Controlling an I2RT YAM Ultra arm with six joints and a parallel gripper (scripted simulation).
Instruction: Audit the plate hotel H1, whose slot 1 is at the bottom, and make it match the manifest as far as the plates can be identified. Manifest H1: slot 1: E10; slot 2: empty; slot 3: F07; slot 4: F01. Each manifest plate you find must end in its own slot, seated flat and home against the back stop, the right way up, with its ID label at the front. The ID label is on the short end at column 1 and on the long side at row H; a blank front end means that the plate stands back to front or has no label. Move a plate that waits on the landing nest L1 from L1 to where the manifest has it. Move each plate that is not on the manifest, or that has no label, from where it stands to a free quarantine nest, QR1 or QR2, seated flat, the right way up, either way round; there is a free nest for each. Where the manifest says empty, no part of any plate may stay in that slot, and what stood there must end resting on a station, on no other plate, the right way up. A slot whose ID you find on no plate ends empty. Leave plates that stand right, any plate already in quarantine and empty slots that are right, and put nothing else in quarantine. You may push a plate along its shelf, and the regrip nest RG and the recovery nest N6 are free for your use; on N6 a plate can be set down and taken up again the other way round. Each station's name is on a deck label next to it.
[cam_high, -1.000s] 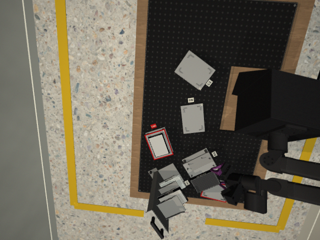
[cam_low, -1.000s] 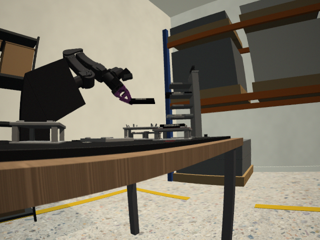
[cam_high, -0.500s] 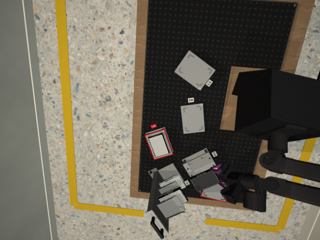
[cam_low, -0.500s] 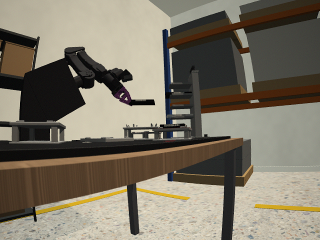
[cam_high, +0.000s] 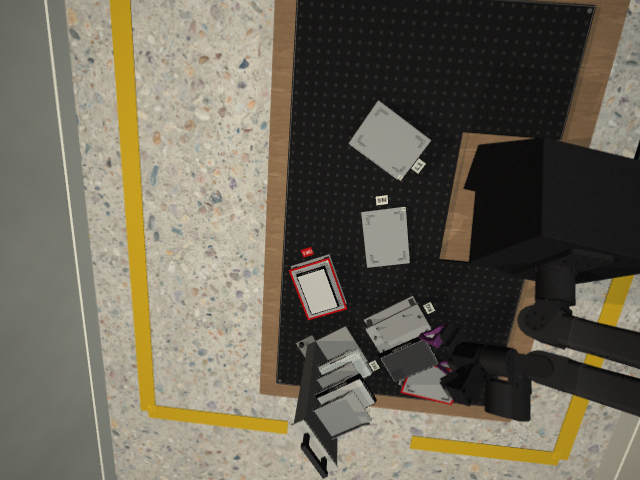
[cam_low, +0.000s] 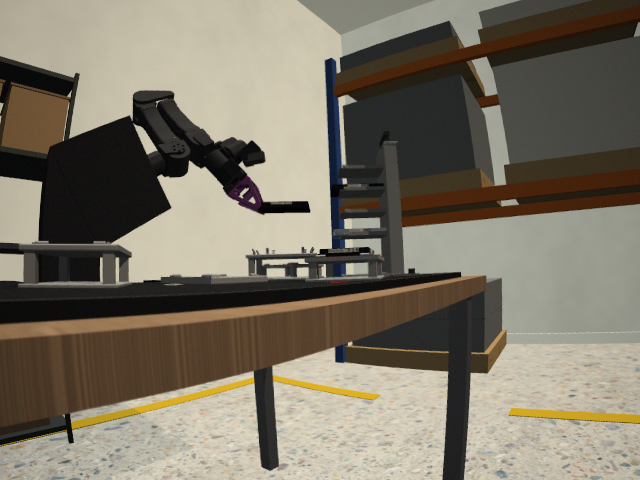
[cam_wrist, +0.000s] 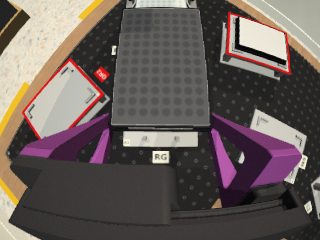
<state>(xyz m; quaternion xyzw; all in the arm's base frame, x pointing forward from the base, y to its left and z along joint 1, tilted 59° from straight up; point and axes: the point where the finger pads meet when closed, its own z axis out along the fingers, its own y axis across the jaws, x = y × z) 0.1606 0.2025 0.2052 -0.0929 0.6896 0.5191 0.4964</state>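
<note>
The regrip nest RG is 40 mm ahead of my hand, 40 mm to the left of it and 120 mm below it. The rest, counted from my hand: quarantine nest QR2: 90 mm behind, 190 mm to the left, 140 mm below; then H1 deck label: 80 mm ahead, 200 mm to the left, 180 mm below; then white well plate: 180 mm ahead, 150 mm to the left, 70 mm below.
</note>
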